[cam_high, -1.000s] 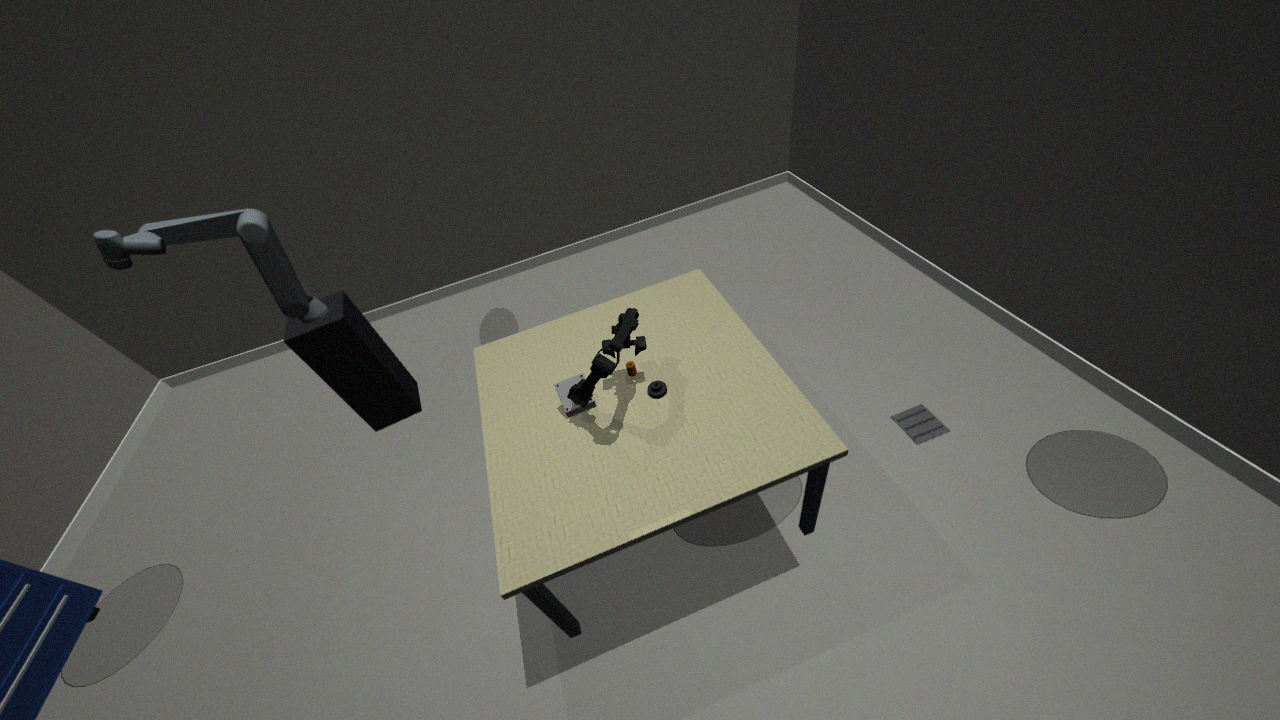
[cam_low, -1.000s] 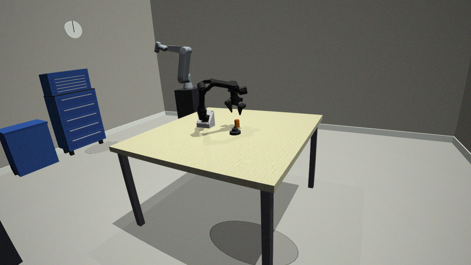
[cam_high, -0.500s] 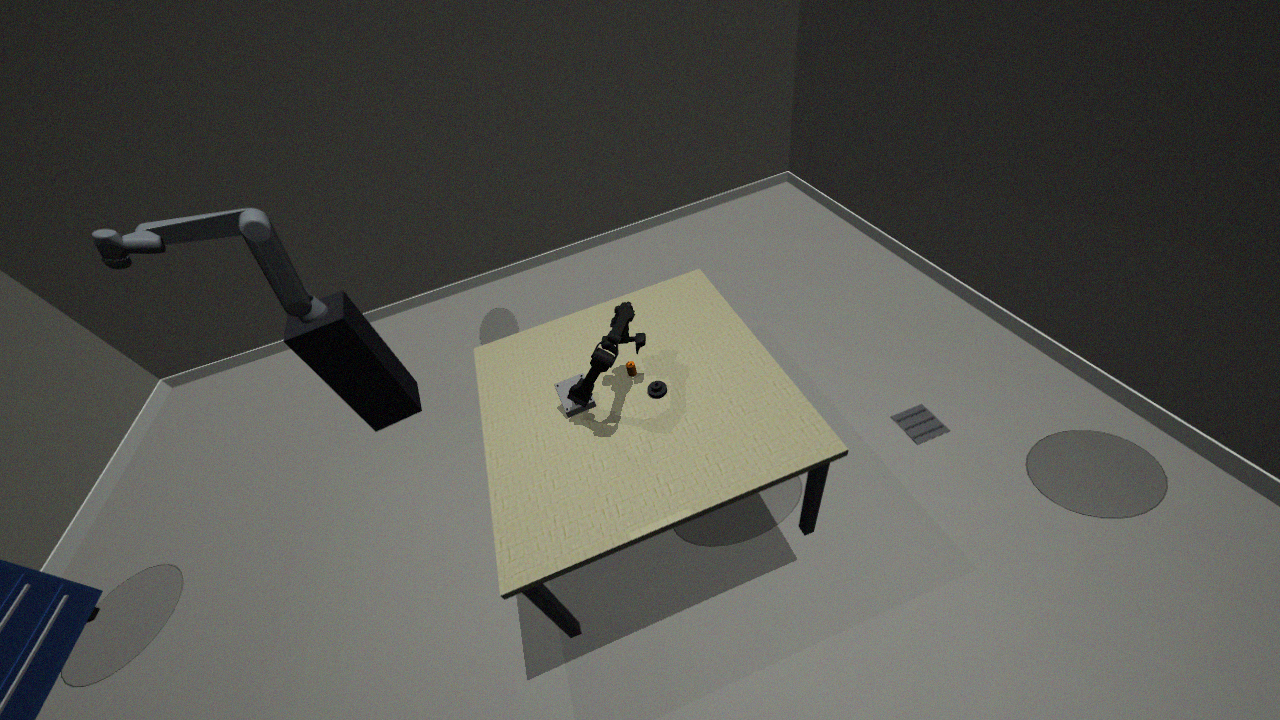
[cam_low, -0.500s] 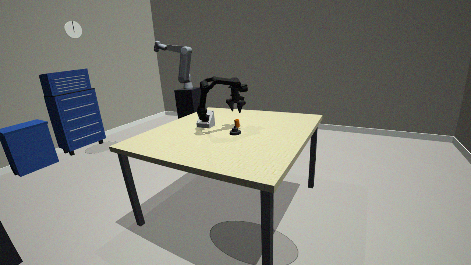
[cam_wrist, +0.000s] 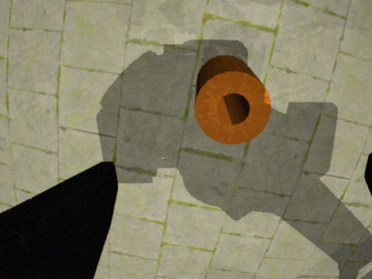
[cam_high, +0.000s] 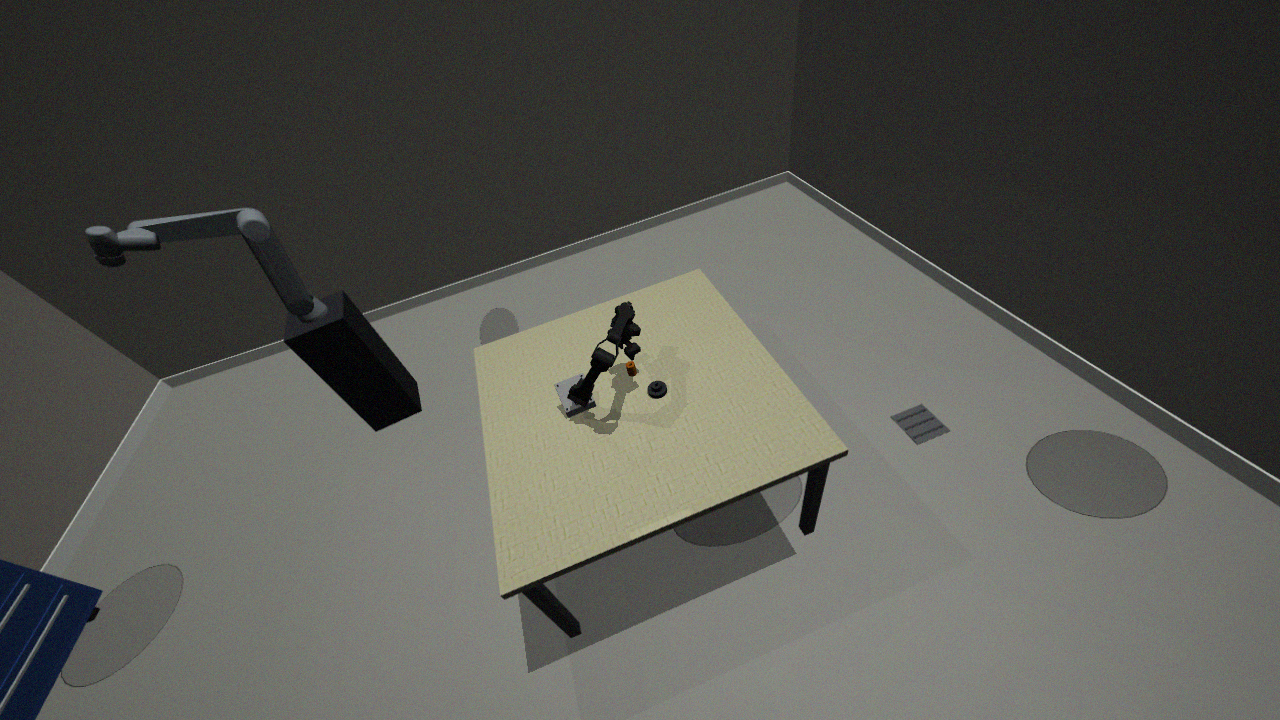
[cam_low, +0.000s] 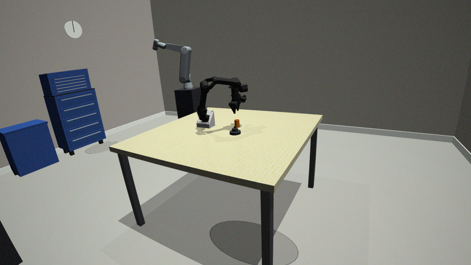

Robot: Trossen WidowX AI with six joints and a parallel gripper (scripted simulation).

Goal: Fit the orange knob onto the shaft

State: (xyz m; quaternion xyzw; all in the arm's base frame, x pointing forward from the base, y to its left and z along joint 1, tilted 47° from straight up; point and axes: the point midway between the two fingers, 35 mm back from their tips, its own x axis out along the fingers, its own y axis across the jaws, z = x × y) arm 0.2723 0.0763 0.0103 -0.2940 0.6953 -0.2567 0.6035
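Now: the orange knob 90 mm below my gripper tip. Also, from my gripper tip: dark round pedestal: 50 mm ahead, 160 mm to the right, 90 mm below.
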